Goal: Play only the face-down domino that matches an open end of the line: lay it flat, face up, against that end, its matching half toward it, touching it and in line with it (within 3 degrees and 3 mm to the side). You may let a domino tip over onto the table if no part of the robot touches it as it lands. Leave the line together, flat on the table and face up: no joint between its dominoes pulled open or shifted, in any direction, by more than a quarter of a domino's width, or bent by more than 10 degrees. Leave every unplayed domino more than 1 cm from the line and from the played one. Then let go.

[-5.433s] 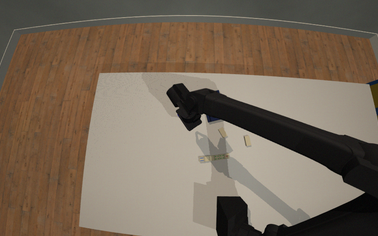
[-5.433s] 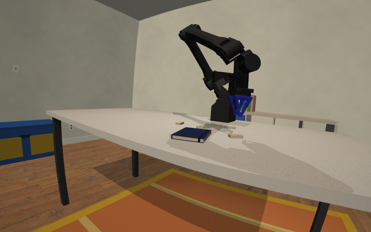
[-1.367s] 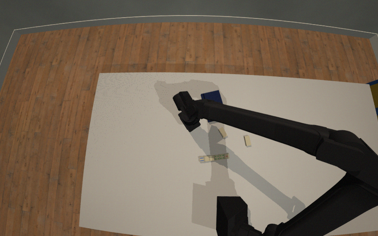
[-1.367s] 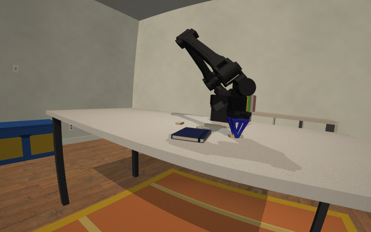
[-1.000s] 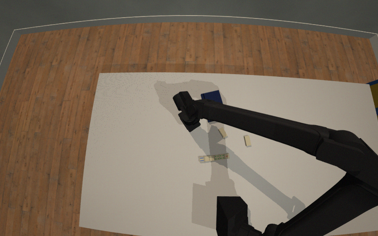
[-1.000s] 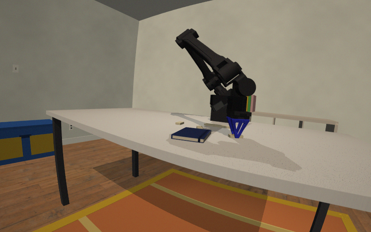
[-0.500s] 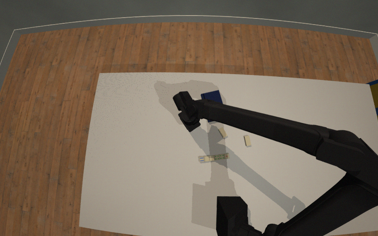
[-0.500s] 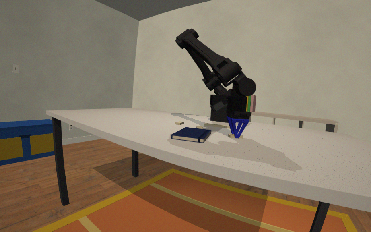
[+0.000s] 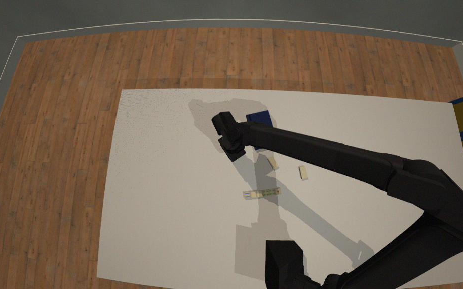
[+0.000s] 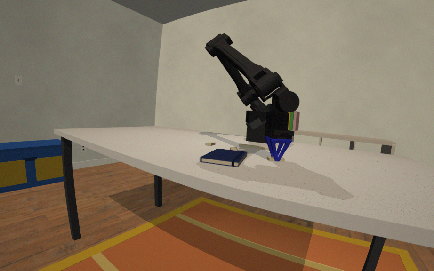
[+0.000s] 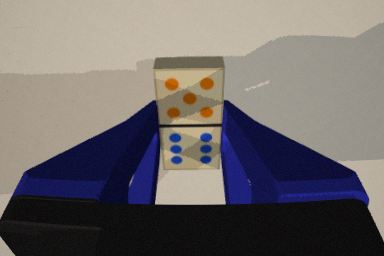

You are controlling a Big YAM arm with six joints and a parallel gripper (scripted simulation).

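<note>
Now: the domino right at my hand. Also, from my hand: dark blue book (14 cm to the right, 8 cm ahead).
</note>
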